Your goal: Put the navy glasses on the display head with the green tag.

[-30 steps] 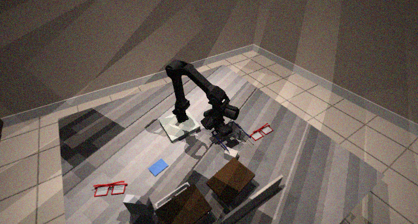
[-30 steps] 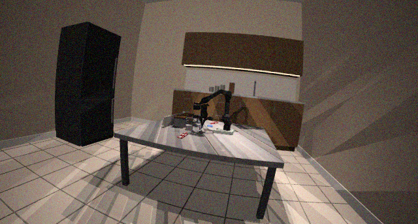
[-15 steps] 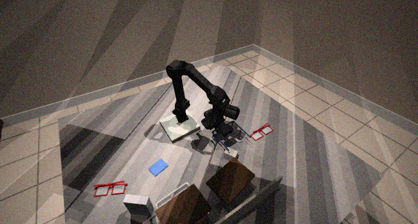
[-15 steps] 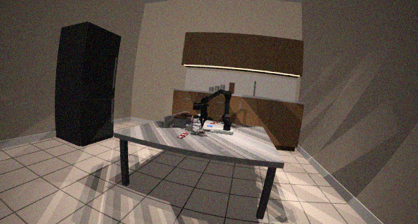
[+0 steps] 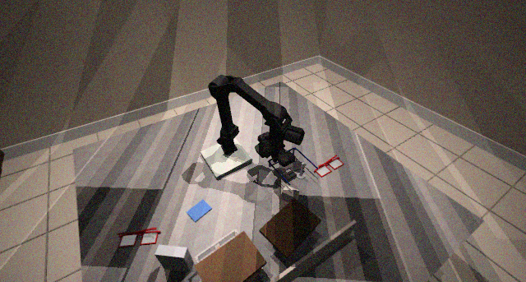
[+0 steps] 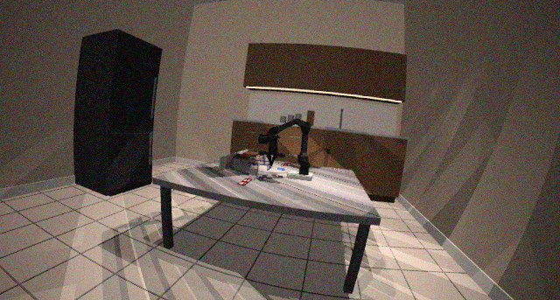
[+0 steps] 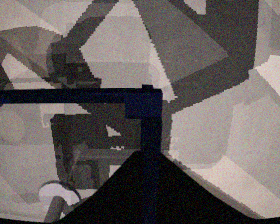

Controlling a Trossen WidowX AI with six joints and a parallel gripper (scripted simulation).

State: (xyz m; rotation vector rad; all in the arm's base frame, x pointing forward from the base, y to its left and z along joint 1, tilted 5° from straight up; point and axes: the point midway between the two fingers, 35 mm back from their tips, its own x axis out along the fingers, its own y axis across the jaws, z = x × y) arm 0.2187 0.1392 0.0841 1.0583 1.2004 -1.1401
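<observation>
My gripper tip is now 10 cm to the right of the grey post, 6 cm short of it and 6 cm above it. Round my gripper tip: blue card: 35 cm to the right, 8 cm below, 3 cm ahead; white block: 14 cm ahead, 6 cm below; panel: 41 cm ahead, 19 cm to the right, 3 cm below.
</observation>
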